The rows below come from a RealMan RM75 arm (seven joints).
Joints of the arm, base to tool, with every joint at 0 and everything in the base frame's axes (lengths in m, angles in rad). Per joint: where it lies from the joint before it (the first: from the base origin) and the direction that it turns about. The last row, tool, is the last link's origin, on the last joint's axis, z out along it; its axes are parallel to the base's.
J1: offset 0 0 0.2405 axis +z
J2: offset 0 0 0 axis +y
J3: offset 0 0 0.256 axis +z
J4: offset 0 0 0 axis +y
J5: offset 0 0 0.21 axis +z
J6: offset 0 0 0 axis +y
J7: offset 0 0 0.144 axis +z
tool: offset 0 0 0
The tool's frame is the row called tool.
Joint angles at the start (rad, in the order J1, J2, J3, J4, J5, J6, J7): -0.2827 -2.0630 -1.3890 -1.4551 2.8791 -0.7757 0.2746
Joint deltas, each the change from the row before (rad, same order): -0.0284 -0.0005 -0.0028 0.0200 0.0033 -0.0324 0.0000; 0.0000 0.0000 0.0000 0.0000 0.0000 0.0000 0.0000; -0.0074 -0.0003 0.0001 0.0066 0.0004 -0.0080 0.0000; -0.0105 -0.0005 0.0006 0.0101 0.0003 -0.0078 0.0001; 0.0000 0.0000 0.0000 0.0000 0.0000 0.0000 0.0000; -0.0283 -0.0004 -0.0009 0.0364 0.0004 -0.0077 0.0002; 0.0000 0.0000 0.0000 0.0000 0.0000 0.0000 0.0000; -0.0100 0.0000 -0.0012 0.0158 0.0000 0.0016 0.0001; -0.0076 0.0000 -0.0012 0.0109 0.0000 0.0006 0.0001; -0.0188 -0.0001 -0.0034 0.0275 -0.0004 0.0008 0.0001; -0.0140 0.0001 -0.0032 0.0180 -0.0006 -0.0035 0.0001
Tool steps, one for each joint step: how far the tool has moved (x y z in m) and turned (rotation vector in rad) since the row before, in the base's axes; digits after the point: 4 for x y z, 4 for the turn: 0.0006 0.0025 -0.0030 -0.0244 0.0189 0.0129; 0.0000 0.0000 0.0000 0.0000 0.0000 0.0000; 0.0000 0.0005 -0.0012 -0.0074 0.0049 0.0040; 0.0002 0.0009 -0.0018 -0.0092 0.0059 0.0035; 0.0000 0.0000 0.0000 0.0000 0.0000 0.0000; -0.0013 0.0034 -0.0042 -0.0177 0.0144 0.0090; 0.0000 0.0000 0.0000 0.0000 0.0000 0.0000; -0.0010 0.0015 -0.0014 -0.0040 0.0044 0.0030; -0.0005 0.0012 -0.0009 -0.0027 0.0031 0.0019; -0.0014 0.0029 -0.0021 -0.0070 0.0074 0.0061; -0.0008 0.0019 -0.0012 -0.0061 0.0059 0.0058
